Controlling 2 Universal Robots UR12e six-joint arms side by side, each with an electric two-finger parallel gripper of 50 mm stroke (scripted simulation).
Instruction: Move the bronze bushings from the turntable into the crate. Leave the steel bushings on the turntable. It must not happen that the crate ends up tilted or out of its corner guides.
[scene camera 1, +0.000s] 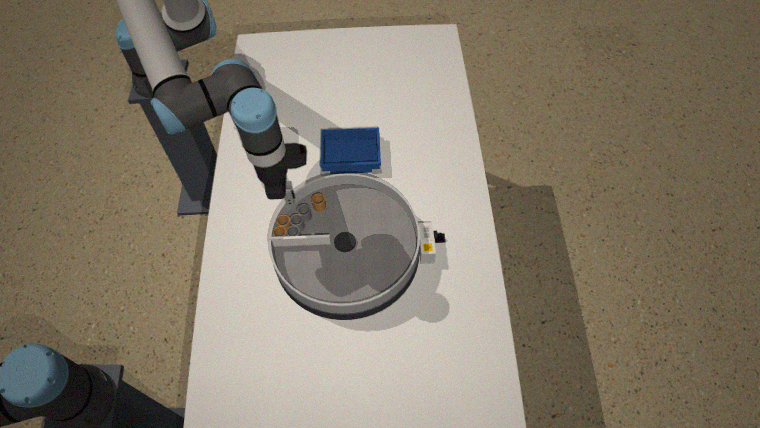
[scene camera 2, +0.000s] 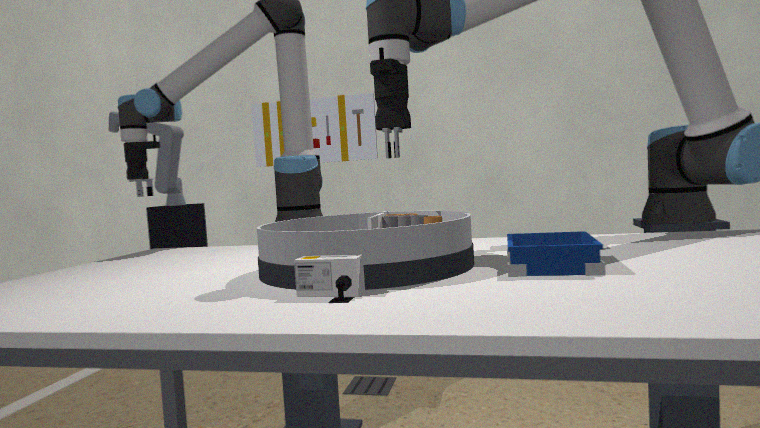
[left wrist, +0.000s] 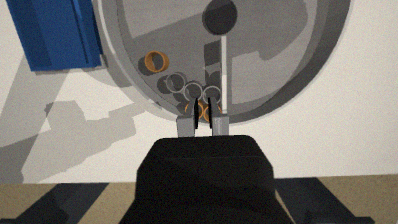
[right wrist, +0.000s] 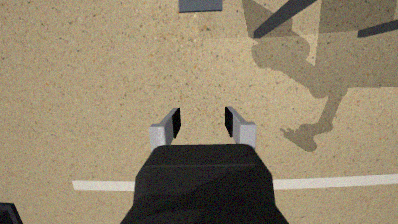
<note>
In view: the left gripper (scene camera 2: 393, 157), the right gripper (scene camera 2: 145, 196) and a blue crate (scene camera 2: 551, 255).
The blue crate shows as well in scene camera 1 (scene camera 1: 361, 146). The left gripper also shows in scene camera 1 (scene camera 1: 290, 200) and in the left wrist view (left wrist: 203, 107). The right gripper also shows in the right wrist view (right wrist: 202, 116). The right wrist view misses the blue crate: it is out of frame.
</note>
